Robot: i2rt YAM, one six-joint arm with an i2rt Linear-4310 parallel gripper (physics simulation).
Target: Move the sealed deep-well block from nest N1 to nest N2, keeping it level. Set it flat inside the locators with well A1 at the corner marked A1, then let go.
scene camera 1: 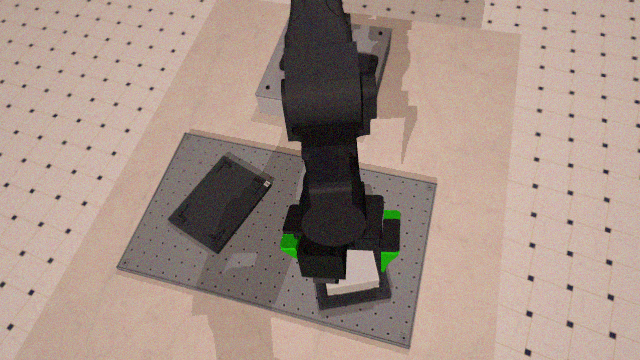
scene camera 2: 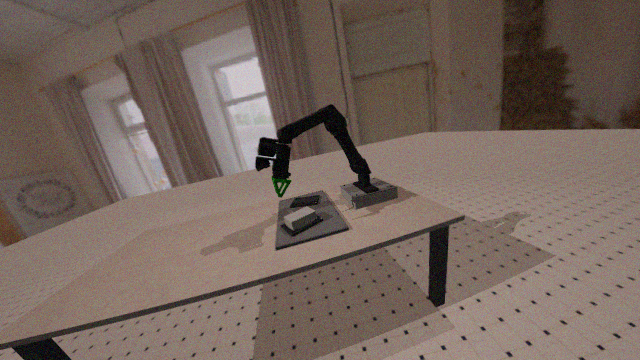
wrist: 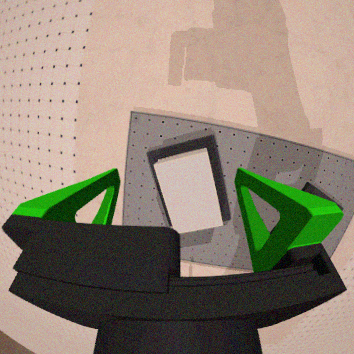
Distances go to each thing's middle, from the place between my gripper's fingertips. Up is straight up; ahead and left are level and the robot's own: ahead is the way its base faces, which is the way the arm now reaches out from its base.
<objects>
Now: the deep-well block [scene camera 1: 361,272] 60 mm behind my hand, 20 mm to the right of it and 140 mm below it. Round my hand: grey perforated plate [scene camera 1: 251,266] 100 mm behind, 150 mm to the right, 170 mm below.
</objects>
